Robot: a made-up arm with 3 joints. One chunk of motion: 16 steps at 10 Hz.
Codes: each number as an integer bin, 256 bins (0 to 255) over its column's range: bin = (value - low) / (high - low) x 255, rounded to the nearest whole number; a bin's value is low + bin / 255 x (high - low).
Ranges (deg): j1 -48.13..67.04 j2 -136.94..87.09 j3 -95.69..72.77
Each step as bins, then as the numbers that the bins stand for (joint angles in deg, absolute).
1 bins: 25 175 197
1 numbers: -36.84 16.81 34.45
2 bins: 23 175 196
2 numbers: -37.74 16.81 33.79
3 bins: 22 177 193
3 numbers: -38.19 18.56 31.81
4 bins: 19 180 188
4 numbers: -39.55 21.20 28.51
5 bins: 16 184 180
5 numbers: -40.90 24.71 23.22
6 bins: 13 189 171
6 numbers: -42.26 29.11 17.28
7 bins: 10 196 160
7 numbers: -43.61 35.26 10.01
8 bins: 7 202 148
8 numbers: -44.97 40.53 2.08
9 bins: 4 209 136
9 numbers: -46.32 46.68 -5.84
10 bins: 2 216 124
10 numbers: -47.23 52.83 -13.77
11 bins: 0 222 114
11 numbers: -48.13 58.10 -20.38
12 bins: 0 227 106
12 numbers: -48.13 62.49 -25.66
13 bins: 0 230 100
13 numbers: -48.13 65.13 -29.63
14 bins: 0 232 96
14 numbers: -48.13 66.88 -32.27
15 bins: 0 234 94
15 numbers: -48.13 68.64 -33.59
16 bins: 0 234 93
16 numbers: -48.13 68.64 -34.25
